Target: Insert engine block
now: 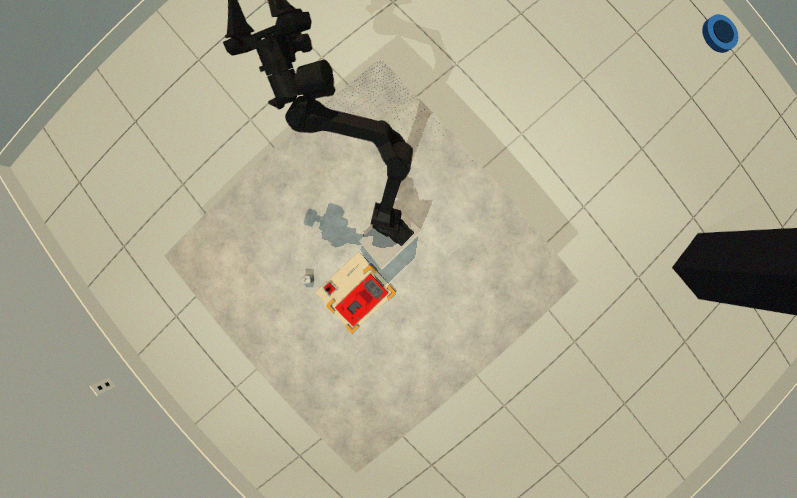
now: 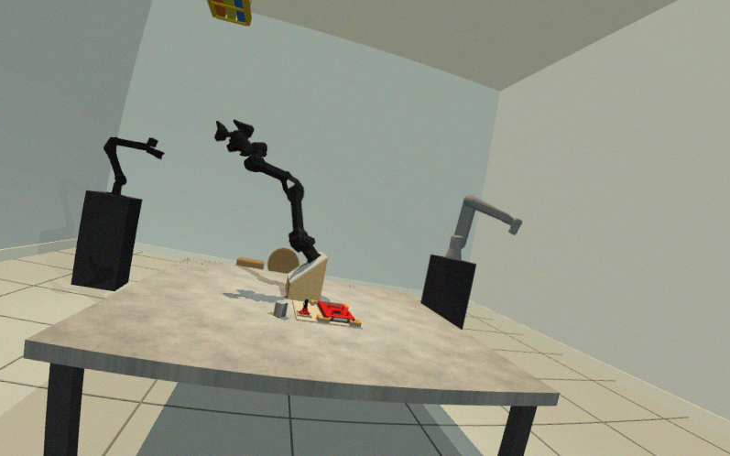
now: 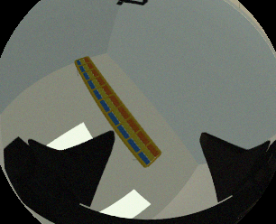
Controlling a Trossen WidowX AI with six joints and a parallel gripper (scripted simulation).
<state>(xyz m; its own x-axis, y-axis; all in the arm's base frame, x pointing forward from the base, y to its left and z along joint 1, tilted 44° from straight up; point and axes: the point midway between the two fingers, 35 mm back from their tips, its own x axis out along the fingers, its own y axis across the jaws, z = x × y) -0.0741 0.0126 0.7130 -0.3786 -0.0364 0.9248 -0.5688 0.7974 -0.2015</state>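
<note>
Now: gripper tip 680 mm above the grey engine block, 500 mm short of it and 350 mm to the right of it.
</note>
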